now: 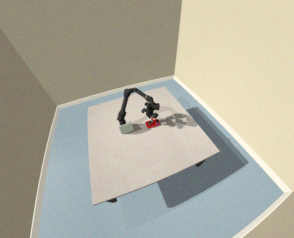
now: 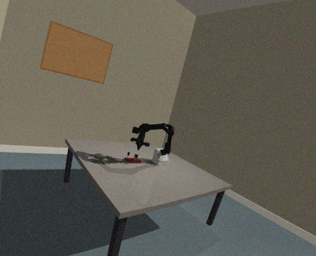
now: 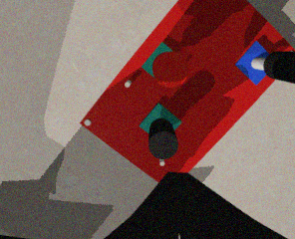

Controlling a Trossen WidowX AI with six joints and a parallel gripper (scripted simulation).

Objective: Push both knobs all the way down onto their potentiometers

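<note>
My gripper tip is now 50 mm above the red knob, 40 mm short of it and 20 mm to the right of it. Round my gripper tip: teal potentiometer: 80 mm below.
</note>
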